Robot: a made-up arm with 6 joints.
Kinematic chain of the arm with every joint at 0, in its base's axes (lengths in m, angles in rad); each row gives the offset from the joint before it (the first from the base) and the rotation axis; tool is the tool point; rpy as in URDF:
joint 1: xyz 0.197 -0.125 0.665 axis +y
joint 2: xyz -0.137 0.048 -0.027 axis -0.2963 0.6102 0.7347
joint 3: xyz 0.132 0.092 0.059 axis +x
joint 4: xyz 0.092 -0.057 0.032 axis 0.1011 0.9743 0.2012
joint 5: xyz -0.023 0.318 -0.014 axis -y
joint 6: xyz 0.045 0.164 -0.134 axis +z
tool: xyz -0.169 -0.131 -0.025 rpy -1.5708 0 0
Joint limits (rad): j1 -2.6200..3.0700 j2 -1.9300..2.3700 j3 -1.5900..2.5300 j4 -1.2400..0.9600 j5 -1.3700..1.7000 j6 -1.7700..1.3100
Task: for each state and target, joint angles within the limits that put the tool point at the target. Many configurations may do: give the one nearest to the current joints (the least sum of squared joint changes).
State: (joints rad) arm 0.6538 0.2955 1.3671 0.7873 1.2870 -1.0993
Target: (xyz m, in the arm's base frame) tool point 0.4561 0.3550 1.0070
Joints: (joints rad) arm 0.7102 0.3625 1.2866 0.7146 1.3315 -1.0435
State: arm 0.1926 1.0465 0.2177 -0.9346 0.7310 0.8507
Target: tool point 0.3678 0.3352 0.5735
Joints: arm 0.1690 0.5693 0.2858 -1.1043 0.6289 0.8030
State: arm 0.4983 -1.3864 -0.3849 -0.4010 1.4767 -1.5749
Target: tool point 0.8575 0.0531 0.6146
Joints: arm 0.6896 -1.0569 -0.3170 -0.4451 1.4999 -1.7530
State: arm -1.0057 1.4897 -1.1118 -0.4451 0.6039 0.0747
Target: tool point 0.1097 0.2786 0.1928
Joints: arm -0.4416 1.4081 -0.5970 -0.9754 1.0510 0.3511
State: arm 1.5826 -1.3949 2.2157 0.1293 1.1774 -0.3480
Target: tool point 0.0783 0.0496 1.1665
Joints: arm 1.2408 -1.9300 2.2485 0.7048 0.7090 -0.4351
